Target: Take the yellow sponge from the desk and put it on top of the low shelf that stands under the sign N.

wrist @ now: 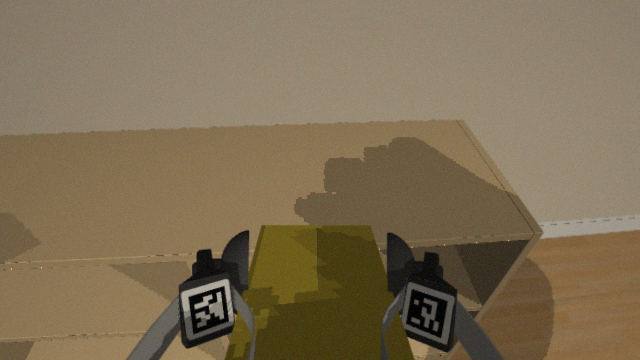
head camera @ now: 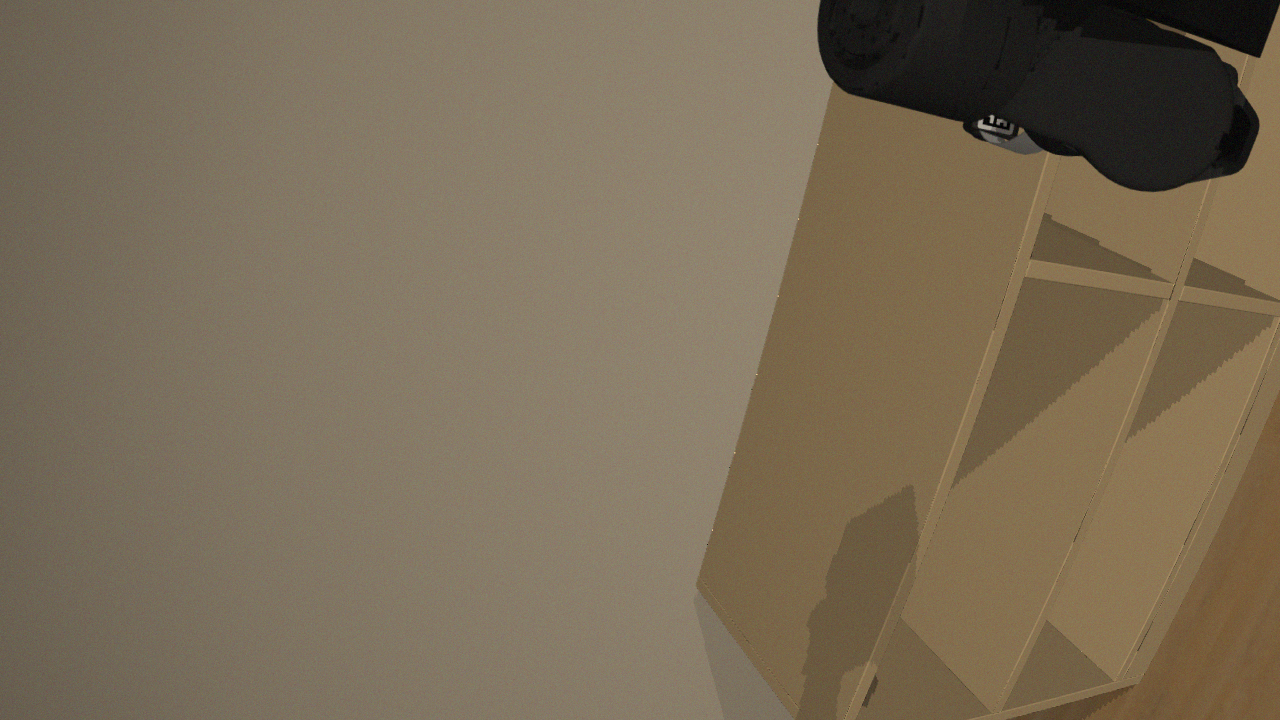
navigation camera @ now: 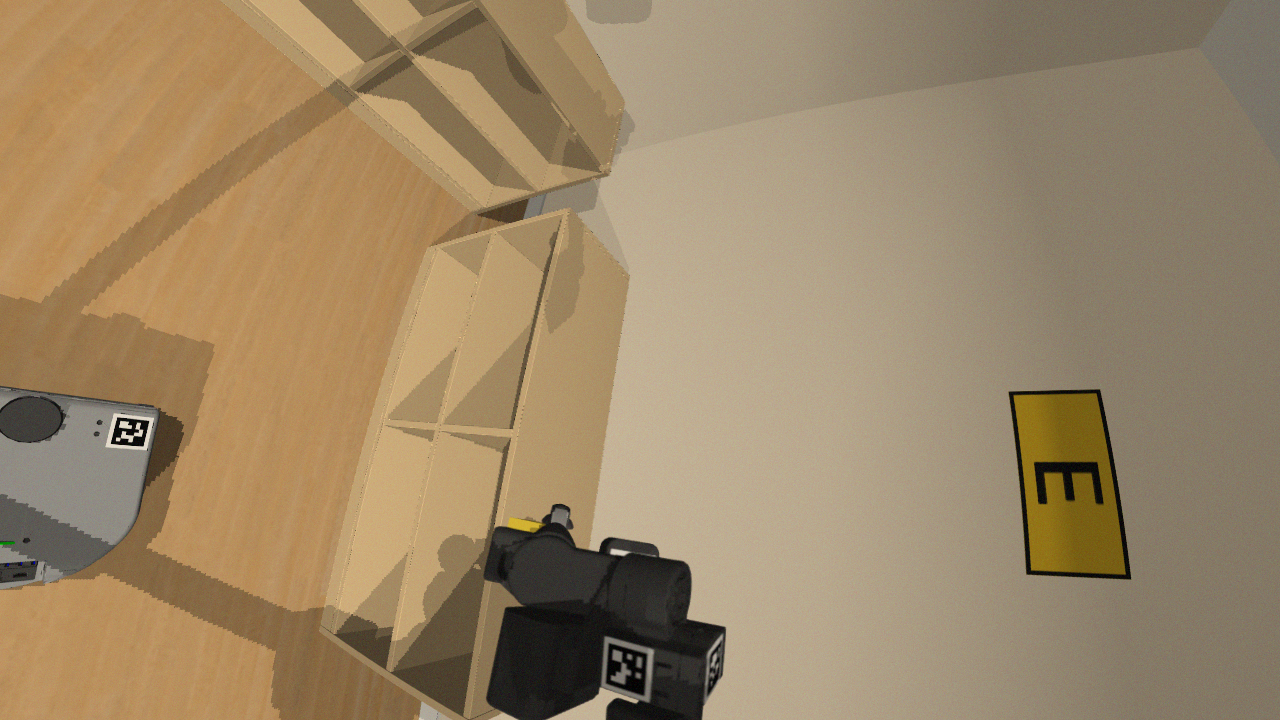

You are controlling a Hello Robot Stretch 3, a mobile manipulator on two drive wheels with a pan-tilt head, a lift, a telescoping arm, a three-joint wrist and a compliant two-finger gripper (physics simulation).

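Frame: origin at the robot's base, x ahead, y left, z up, level; metres.
Where they show: gripper, fingertip midpoint: (wrist: 317, 258); robot's base at its link origin: (navigation camera: 31, 416).
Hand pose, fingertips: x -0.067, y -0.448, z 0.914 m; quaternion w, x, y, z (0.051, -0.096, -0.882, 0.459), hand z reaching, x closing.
Each offset is from my fingertips to the top centre of the thing. Level surfaces: height alone.
The yellow sponge {dx +0.007, dy +0.033, dz +0.039 m} (wrist: 320, 280) (navigation camera: 525, 524) is between the fingers of my gripper (wrist: 317, 258) (navigation camera: 542, 522), which is shut on it. The sponge is up in the air near the front edge of a low shelf's top {dz -0.304 m} (wrist: 175, 190) (navigation camera: 581, 358) (head camera: 823, 358). In the head view my dark wrist (head camera: 1029, 80) covers part of this shelf and hides the sponge. A yellow sign E {dx +0.105, dy -0.664, dz +0.938 m} (navigation camera: 1069, 537) is on the wall above this shelf. The sign N and the desk do not show.
A second low shelf {dz -0.304 m} (navigation camera: 581, 80) stands at the upper left of the navigation view, close to the first one's end. The wall (head camera: 358, 358) (navigation camera: 805, 358) rises behind. My base (navigation camera: 71, 483) is on the wooden floor {dz -0.914 m} (navigation camera: 268, 268) in front of the shelf.
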